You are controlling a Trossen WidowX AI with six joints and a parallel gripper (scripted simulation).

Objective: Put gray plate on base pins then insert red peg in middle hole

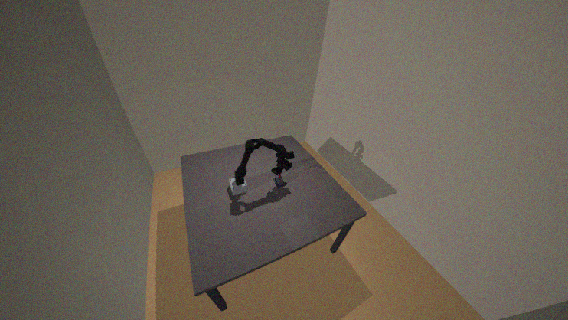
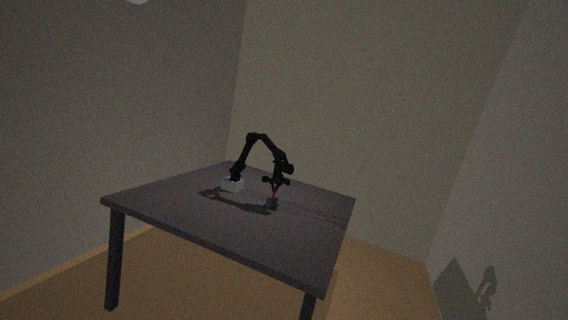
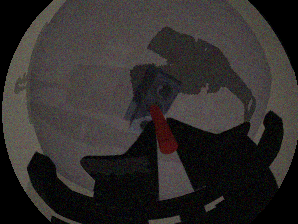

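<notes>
The red peg is right at my gripper tip. From my gripper tip the other things lie so: gray plate: 6 cm below.
</notes>
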